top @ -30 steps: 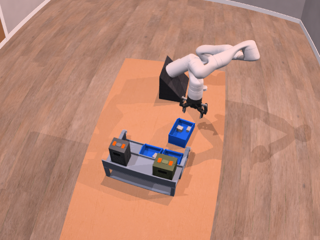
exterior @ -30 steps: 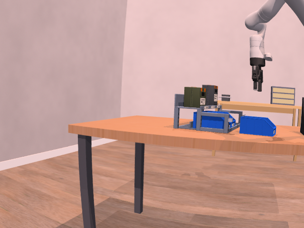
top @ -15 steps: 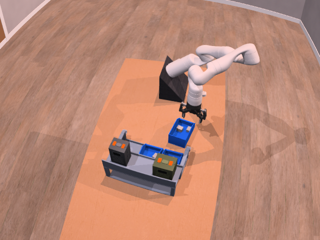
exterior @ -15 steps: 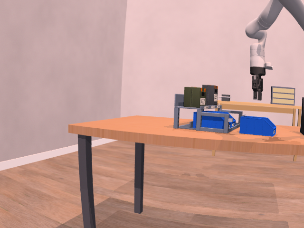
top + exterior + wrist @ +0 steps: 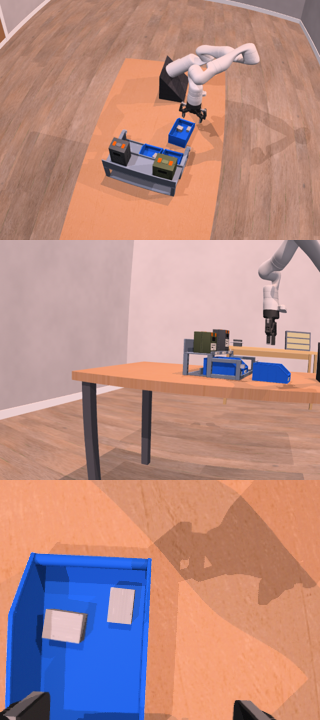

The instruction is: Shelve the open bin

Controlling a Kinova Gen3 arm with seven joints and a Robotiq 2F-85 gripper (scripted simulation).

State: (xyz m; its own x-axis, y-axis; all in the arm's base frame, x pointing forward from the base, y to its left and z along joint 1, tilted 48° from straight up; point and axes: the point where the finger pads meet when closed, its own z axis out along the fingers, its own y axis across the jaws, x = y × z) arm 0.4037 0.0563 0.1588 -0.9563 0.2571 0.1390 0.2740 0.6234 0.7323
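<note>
My gripper is now 5 cm past the grey block, 6 cm to the left of it and 15 cm above it. The rest, counted from my hand: grey shelf 22 cm ahead, 20 cm to the right, 9 cm below; dark grey box 27 cm ahead, 33 cm to the right; olive box 31 cm ahead, 11 cm to the right, 1 cm below.
</note>
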